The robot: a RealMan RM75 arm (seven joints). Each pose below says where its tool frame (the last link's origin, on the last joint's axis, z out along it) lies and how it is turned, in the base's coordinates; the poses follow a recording.
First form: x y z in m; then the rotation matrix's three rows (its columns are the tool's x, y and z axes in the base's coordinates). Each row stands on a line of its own.
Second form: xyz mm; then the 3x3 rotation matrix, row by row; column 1 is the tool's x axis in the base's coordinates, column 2 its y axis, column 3 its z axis. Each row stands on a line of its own. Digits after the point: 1 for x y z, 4 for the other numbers.
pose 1, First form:
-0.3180 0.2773 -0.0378
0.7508 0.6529 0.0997
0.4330 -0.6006 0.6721
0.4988 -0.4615 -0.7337
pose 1, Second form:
-318.0 277.3 -37.8
0.7508 0.6529 0.0997
0.4330 -0.6006 0.6721
0.4988 -0.4615 -0.7337

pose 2, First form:
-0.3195 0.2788 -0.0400
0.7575 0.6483 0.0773
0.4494 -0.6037 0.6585
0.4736 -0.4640 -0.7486
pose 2, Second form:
-319.5 278.8 -40.0
0.7575 0.6483 0.0773
0.4494 -0.6037 0.6585
0.4736 -0.4640 -0.7486

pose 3, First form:
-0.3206 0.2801 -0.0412
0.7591 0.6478 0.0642
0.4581 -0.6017 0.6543
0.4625 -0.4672 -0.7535
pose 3, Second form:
-320.6 280.1 -41.2
0.7591 0.6478 0.0642
0.4581 -0.6017 0.6543
0.4625 -0.4672 -0.7535

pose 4, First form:
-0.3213 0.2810 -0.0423
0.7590 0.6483 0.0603
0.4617 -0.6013 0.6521
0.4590 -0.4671 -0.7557
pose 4, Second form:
-321.3 281.0 -42.3
0.7590 0.6483 0.0603
0.4617 -0.6013 0.6521
0.4590 -0.4671 -0.7557

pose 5, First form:
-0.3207 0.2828 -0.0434
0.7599 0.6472 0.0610
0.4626 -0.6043 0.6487
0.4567 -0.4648 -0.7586
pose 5, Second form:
-320.7 282.8 -43.4
0.7599 0.6472 0.0610
0.4626 -0.6043 0.6487
0.4567 -0.4648 -0.7586

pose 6, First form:
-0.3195 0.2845 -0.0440
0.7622 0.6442 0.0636
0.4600 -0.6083 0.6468
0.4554 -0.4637 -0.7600
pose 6, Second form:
-319.5 284.5 -44.0
0.7622 0.6442 0.0636
0.4600 -0.6083 0.6468
0.4554 -0.4637 -0.7600

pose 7, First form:
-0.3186 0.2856 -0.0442
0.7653 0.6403 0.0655
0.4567 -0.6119 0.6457
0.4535 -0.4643 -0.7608
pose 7, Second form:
-318.6 285.6 -44.2
0.7653 0.6403 0.0655
0.4567 -0.6119 0.6457
0.4535 -0.4643 -0.7608

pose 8, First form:
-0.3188 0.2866 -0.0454
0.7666 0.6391 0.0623
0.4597 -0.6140 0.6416
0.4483 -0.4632 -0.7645
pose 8, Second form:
-318.8 286.6 -45.4
0.7666 0.6391 0.0623
0.4597 -0.6140 0.6416
0.4483 -0.4632 -0.7645

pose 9, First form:
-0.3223 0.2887 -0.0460
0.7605 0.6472 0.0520
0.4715 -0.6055 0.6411
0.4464 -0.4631 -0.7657
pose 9, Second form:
-322.3 288.7 -46.0
0.7605 0.6472 0.0520
0.4715 -0.6055 0.6411
0.4464 -0.4631 -0.7657

